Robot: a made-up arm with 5 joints. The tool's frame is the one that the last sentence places.
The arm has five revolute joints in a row. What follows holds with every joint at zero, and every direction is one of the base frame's.
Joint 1 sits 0.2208 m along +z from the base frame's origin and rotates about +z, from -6.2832 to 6.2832 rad.
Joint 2 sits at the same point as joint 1 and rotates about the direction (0, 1, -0.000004), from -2.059 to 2.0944 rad.
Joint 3 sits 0.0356 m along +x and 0.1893 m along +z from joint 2 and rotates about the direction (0, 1, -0.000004), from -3.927 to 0.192 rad.
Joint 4 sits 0.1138 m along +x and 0.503 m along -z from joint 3 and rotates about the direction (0, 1, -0.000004), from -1.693 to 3.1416 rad.
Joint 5 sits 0.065 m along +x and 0.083 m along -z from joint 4 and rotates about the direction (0, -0.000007, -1), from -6.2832 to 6.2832 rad.
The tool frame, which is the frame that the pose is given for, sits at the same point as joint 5; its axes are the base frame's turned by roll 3.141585, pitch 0 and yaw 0 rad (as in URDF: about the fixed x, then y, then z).
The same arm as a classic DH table. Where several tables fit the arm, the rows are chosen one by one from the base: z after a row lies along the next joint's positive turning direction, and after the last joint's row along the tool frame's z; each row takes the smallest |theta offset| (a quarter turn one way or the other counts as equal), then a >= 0, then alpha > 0; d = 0 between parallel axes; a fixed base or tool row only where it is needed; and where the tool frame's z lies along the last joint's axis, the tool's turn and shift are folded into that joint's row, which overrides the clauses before.
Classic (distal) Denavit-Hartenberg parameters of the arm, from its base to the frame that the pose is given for. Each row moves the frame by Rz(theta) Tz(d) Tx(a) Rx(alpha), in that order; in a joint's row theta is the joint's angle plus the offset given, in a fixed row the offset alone. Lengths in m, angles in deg.
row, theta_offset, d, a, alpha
joint 1, 0, 0.2208, 0, -90
joint 2, -79.35, 0, 0.1926, 0
joint 3, -23.4, 0, -0.5157, 0
joint 4, -77.25, 0, -0.065, 90
joint 5, 180, 0.083, 0, 0
Joint limits (deg, base to tool): -360..360 -117.97..120 -225..11 -97..180 -360..360

